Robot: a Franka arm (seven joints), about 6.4 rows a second.
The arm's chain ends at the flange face. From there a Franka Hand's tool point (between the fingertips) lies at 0.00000 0.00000 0.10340 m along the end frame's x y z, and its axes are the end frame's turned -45 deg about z.
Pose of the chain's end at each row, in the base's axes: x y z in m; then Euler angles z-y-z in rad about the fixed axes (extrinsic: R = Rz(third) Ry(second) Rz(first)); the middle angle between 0 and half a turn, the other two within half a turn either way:
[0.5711 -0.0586 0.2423 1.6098 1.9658 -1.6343]
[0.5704 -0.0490 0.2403 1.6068 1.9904 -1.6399]
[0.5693 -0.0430 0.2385 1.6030 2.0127 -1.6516]
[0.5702 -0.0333 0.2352 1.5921 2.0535 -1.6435]
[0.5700 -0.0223 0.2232 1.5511 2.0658 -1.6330]
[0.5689 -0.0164 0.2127 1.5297 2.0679 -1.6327]
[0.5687 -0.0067 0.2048 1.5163 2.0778 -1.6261]
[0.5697 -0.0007 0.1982 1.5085 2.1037 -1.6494]
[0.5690 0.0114 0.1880 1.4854 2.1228 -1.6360]
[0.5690 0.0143 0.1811 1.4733 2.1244 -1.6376]
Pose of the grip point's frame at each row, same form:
[0.5650 -0.1538 0.2025 0.8244 1.9658 -1.6343]
[0.5639 -0.1432 0.1982 0.8214 1.9904 -1.6399]
[0.5618 -0.1362 0.1943 0.8176 2.0127 -1.6516]
[0.5635 -0.1246 0.1872 0.8067 2.0535 -1.6435]
[0.5643 -0.1131 0.1741 0.7657 2.0658 -1.6330]
[0.5633 -0.1071 0.1634 0.7443 2.0679 -1.6327]
[0.5637 -0.0970 0.1546 0.7309 2.0778 -1.6261]
[0.5627 -0.0895 0.1457 0.7231 2.1037 -1.6494]
[0.5633 -0.0765 0.1338 0.7000 2.1228 -1.6360]
[0.5631 -0.0735 0.1267 0.6879 2.1244 -1.6376]

